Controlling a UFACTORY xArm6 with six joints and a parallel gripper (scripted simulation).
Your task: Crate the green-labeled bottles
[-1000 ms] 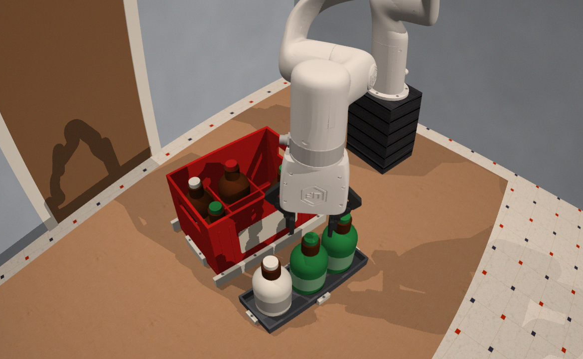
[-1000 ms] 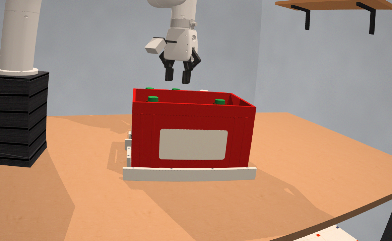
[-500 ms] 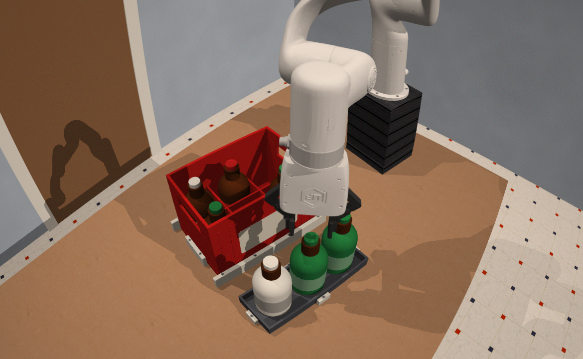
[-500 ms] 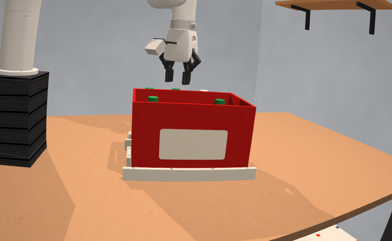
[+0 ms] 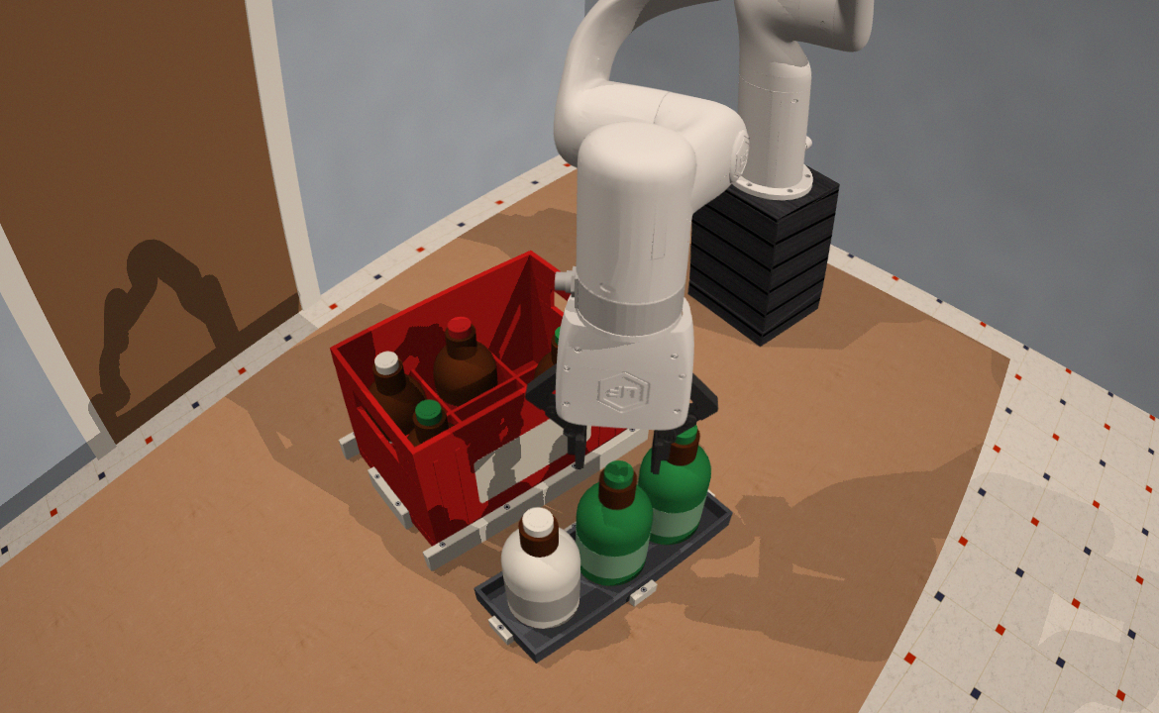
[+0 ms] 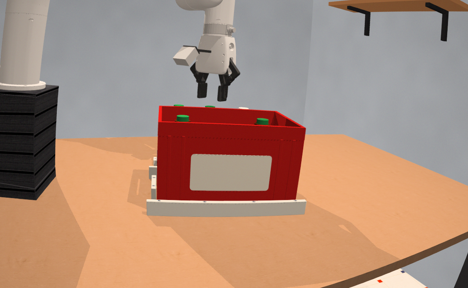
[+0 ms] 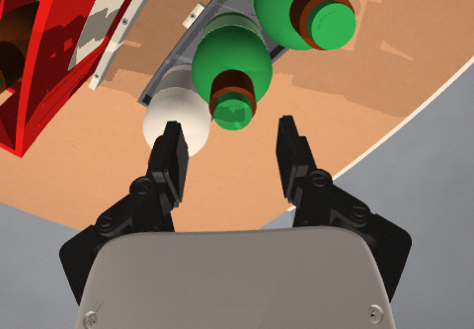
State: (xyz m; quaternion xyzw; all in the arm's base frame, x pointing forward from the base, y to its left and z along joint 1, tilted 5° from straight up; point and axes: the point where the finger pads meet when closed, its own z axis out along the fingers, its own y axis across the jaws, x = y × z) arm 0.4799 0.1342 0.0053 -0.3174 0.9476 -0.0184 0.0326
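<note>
The green bottle lies 80 mm behind my hand, 10 mm to the left of it and 110 mm below it. The rest, counted from my hand: dark tray: 180 mm below; crate: 30 mm behind, 210 mm to the right, 110 mm below; white-labeled bottle: 80 mm ahead, 10 mm to the right, 110 mm below.
</note>
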